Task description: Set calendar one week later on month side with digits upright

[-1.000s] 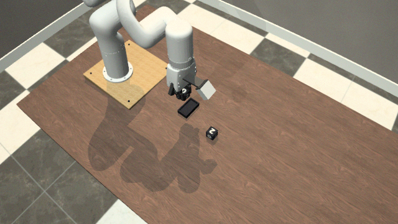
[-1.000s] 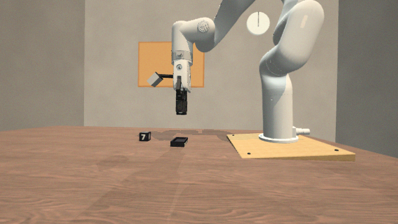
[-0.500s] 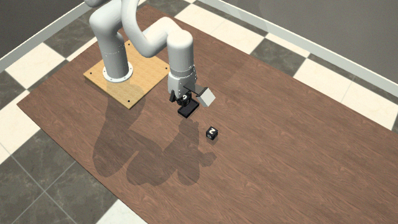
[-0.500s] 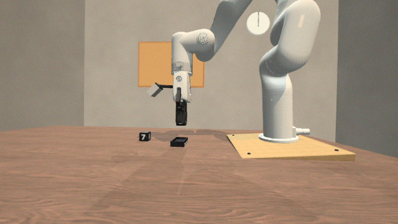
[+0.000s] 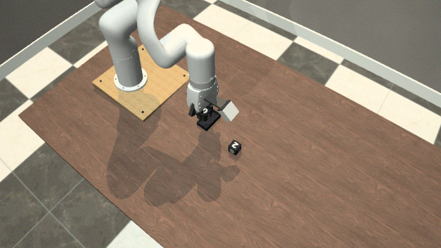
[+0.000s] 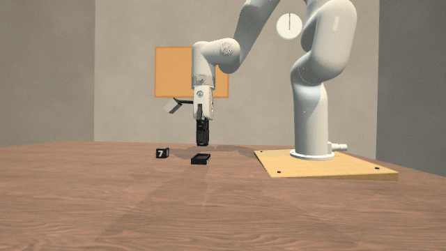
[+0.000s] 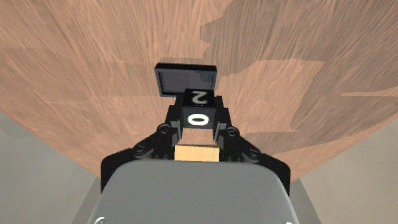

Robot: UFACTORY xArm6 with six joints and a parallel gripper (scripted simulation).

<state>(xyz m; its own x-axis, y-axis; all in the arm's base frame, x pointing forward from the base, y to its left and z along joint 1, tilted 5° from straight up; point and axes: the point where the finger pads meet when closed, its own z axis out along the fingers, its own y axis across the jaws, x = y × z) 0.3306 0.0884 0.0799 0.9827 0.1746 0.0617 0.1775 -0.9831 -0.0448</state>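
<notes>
Right now the black cube is 10 mm below my hand. The rest, counted from my hand: black tray 20 mm to the left, 70 mm below.
</notes>
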